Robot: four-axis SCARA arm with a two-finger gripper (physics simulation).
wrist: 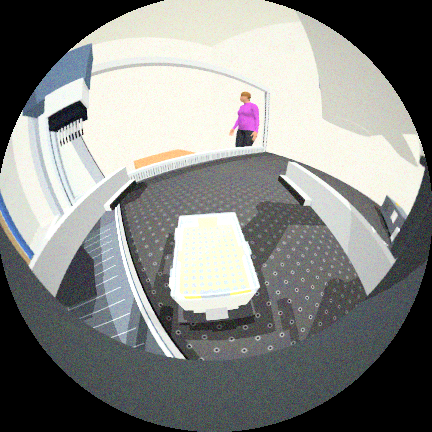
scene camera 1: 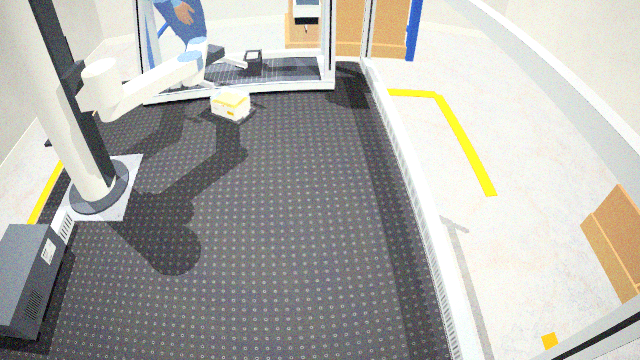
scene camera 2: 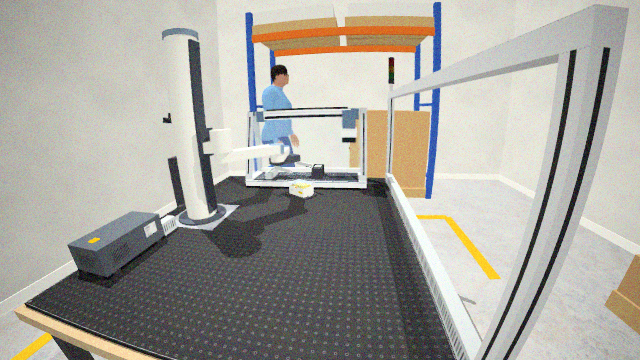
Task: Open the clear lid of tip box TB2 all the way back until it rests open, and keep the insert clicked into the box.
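Frame: origin at the arm's base, x ahead, y left, z up, level; millimetres.
Where they show: gripper, fingertip midpoint: (wrist: 204,167) (scene camera 1: 230,75) (scene camera 2: 301,168); arm's base, link origin: (scene camera 1: 100,188) (scene camera 2: 203,216).
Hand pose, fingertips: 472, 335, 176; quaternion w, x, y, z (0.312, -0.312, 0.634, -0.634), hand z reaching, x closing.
Observation:
Things, the pixels of their centre, and the offset from my fingertips, as dx, dy, dz. "spot": a spot on its surface instead.
- Tip box TB2, body centre: (wrist: 210,261) (scene camera 1: 230,103) (scene camera 2: 301,188) -12, +7, -125
- pale tab, surface spot: (wrist: 217,313) spot: -71, +44, -145
- black block, surface spot: (scene camera 1: 253,67) (scene camera 2: 317,172) spot: +65, +180, -72
- grey controller, surface spot: (scene camera 1: 22,280) spot: -520, -764, -49
- white side rail, surface spot: (scene camera 1: 417,200) spot: +531, -473, -132
Tip box TB2 (scene camera 1: 230,107) (scene camera 2: 301,190) (wrist: 215,260) is a whitish box with a yellow insert, upright on a low dark base on the perforated table. Its clear lid looks closed over the insert, as no raised panel shows; glare makes the lid's edges hard to see. The insert looks level inside the box. A pale tab (wrist: 217,313) sticks out from the box's near side in the wrist view. My gripper (scene camera 1: 230,76) (wrist: 204,167) is open and empty above the box, its two long fingers wide apart on either side of the box in the wrist view.
A framed gantry machine (scene camera 1: 327,86) (scene camera 2: 363,150) stands behind the box, with a black block (scene camera 1: 253,67) (scene camera 2: 318,171) on its deck. Its pipette head (wrist: 70,112) hangs at upper left in the wrist view. A grey controller (scene camera 1: 22,280) (scene camera 2: 117,242) and a white side rail (scene camera 1: 417,200) flank the table.

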